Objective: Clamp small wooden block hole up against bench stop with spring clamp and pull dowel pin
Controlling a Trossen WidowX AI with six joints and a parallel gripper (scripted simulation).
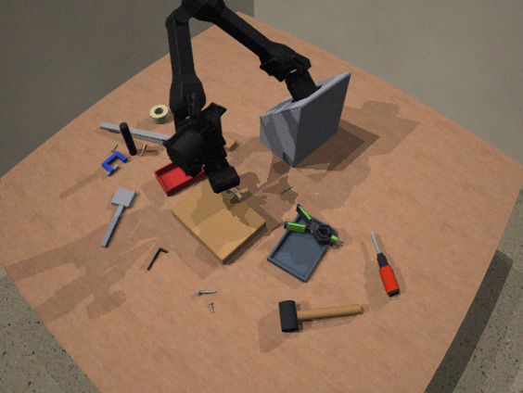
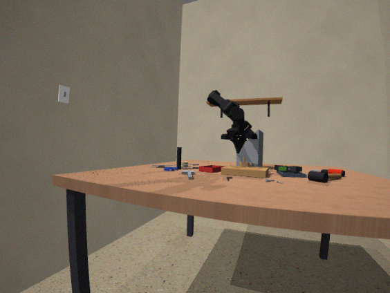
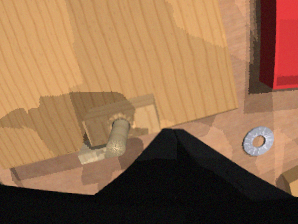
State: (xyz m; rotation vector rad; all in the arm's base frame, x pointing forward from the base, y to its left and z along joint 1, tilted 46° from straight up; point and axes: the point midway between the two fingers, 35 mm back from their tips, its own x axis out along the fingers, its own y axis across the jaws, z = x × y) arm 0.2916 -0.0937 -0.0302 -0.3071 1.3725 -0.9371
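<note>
Right now my hand is 80 mm above the dowel pin, 30 mm to the right of it and 10 mm past it. Round my hand: small wooden block 90 mm below, 30 mm to the left, 10 mm behind; then wooden board 120 mm below, 50 mm to the left, 50 mm ahead; then bench stop 90 mm below, 50 mm to the left, 20 mm behind.
</note>
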